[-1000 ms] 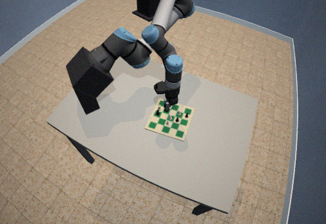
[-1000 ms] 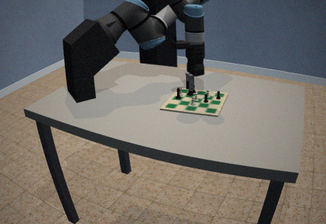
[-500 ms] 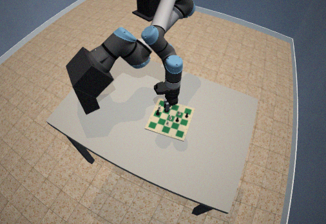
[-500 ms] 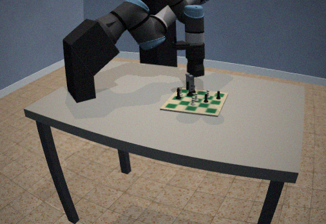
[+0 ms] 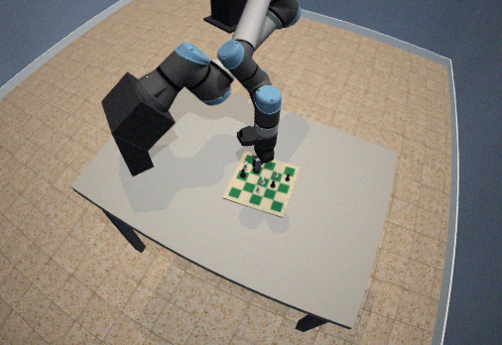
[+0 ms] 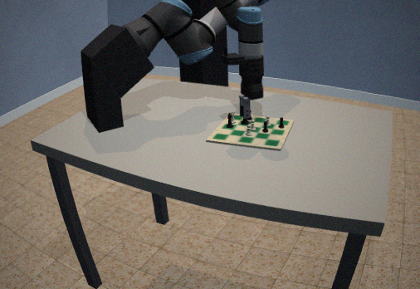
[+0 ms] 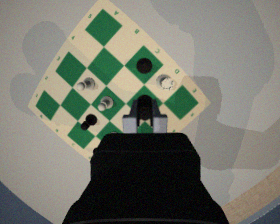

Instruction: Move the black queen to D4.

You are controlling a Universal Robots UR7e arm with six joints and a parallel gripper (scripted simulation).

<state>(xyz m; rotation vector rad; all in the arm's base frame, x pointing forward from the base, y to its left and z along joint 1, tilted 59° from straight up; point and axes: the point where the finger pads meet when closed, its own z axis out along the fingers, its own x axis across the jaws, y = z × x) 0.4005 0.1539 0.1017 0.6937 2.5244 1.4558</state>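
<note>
Now: hand 1 cm above the black queen. Also, from my hand: green-and-cream chessboard: 5 cm ahead, 2 cm to the right, 4 cm below.
</note>
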